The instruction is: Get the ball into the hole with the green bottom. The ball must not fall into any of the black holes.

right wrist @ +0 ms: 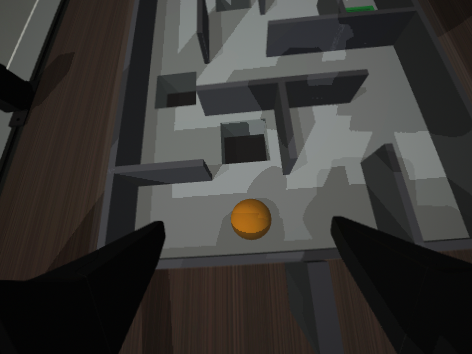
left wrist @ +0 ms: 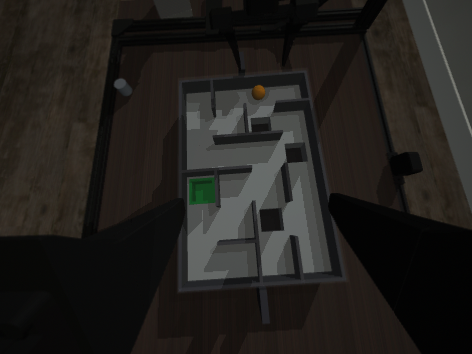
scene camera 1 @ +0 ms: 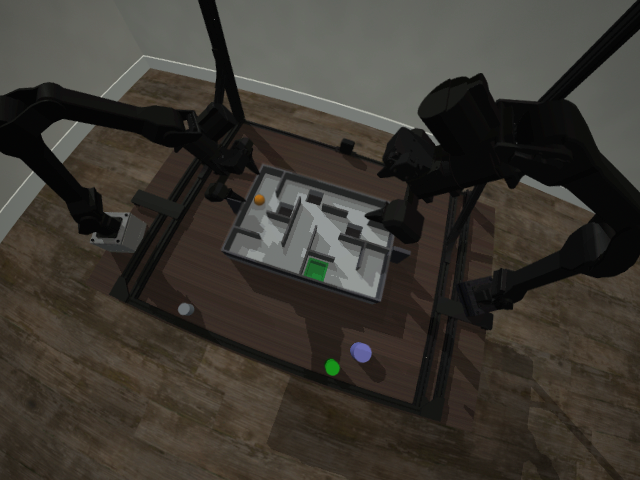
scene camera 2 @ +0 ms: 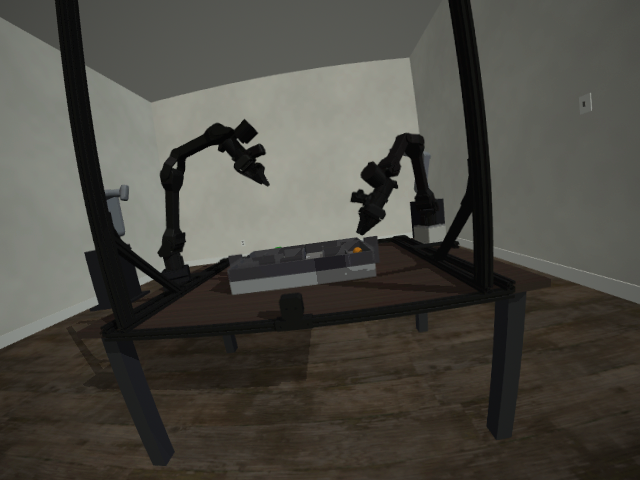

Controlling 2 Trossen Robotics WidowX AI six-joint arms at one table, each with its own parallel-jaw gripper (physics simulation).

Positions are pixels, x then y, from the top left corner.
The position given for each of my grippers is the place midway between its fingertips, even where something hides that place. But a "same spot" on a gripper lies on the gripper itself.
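Labels:
My left gripper shows in scene camera 1 [372, 195], and a grey maze box shows there too. The grey maze box shows in scene camera 2 [347, 258], where I also see my left gripper. The left wrist view shows me both my left gripper and the grey maze box. The grey maze box shows in the right wrist view [245, 134] as well, but my left gripper is out of frame in the right wrist view. On the grey maze box, [scene camera 1: 307, 229] and [left wrist: 240, 157] are the same spot. On my left gripper, [scene camera 2: 248, 170] and [left wrist: 447, 309] are the same spot.

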